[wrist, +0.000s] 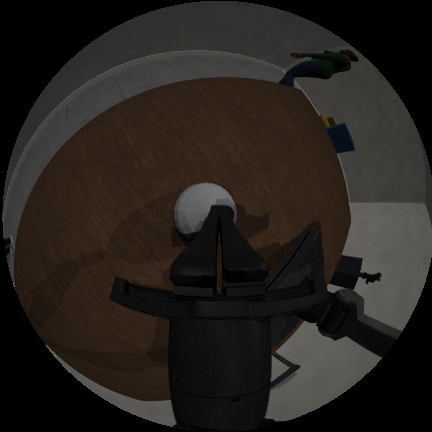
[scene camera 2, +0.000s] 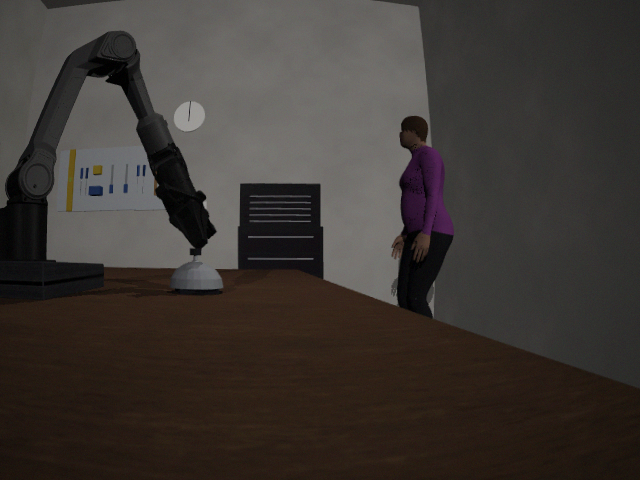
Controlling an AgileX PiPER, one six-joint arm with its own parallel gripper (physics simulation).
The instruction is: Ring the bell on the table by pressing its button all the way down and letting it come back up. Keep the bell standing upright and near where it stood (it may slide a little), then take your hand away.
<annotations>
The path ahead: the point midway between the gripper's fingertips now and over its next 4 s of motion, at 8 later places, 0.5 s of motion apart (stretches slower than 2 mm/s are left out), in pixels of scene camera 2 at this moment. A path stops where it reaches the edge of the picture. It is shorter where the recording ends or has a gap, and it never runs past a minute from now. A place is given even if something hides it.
The gripper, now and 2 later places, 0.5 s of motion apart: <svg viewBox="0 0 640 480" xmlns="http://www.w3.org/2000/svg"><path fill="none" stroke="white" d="M200 244L201 248L200 221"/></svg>
</annotations>
